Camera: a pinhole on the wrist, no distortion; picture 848 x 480 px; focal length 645.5 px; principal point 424.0 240.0 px. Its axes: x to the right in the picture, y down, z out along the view. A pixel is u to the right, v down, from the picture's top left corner.
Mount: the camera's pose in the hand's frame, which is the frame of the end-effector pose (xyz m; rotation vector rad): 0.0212 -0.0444 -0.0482 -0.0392 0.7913 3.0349
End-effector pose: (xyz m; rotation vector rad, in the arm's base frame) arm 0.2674 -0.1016 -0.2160 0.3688 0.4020 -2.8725
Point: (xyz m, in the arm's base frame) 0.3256 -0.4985 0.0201
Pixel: 500 57
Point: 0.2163 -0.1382 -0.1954
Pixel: 241 178
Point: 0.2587 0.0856 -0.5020
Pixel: behind the camera
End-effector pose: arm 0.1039 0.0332 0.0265 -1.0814 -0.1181 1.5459
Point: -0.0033 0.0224 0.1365
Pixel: 768 367
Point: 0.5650 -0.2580 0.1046
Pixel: behind the camera
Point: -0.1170 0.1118 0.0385
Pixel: 385 165
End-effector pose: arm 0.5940 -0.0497 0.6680 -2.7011 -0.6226 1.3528
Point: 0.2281 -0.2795 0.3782
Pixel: 504 341
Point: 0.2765 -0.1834 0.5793
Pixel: 716 432
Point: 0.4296 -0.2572 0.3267
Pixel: 315 207
